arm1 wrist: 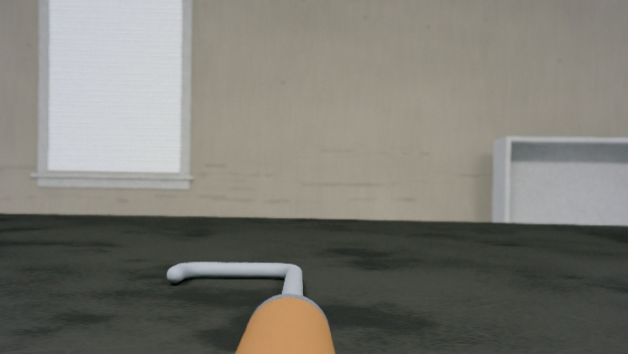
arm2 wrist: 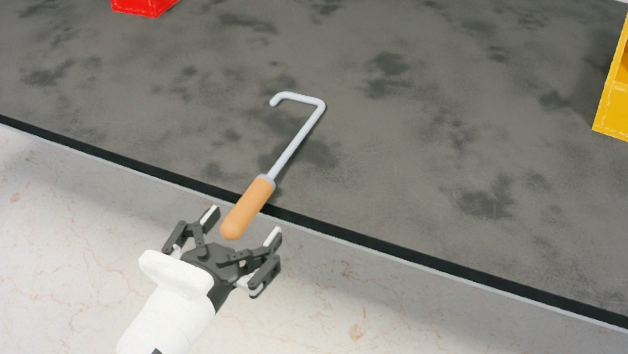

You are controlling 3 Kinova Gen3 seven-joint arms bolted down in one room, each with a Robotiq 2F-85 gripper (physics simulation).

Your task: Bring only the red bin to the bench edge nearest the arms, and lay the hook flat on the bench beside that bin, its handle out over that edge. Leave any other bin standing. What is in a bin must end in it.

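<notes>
The hook [arm1 wrist: 235,270] [arm2 wrist: 295,145] lies flat on the bench [arm1 wrist: 450,305] [arm2 wrist: 400,150]. Its orange handle [arm1 wrist: 287,327] [arm2 wrist: 255,195] sticks out over the near edge [arm2 wrist: 350,234]. Arm1's gripper [arm2 wrist: 246,218] is open in the arm2 wrist view, its fingers on either side of the handle's end, with a gap on each side; its fingers do not show in the arm1 wrist view. The red bin [arm2 wrist: 142,6] stands back from the edge at the top left of the arm2 wrist view; a lower corner shows, its inside is out of frame. The grippers of arm2 and arm3 do not show.
A yellow bin [arm2 wrist: 610,110] stands on the bench at the right of the arm2 wrist view, partly cut off. Beyond the bench, the arm1 wrist view shows a wall with a window [arm1 wrist: 115,90] and a pale box-like unit [arm1 wrist: 501,180] at the right.
</notes>
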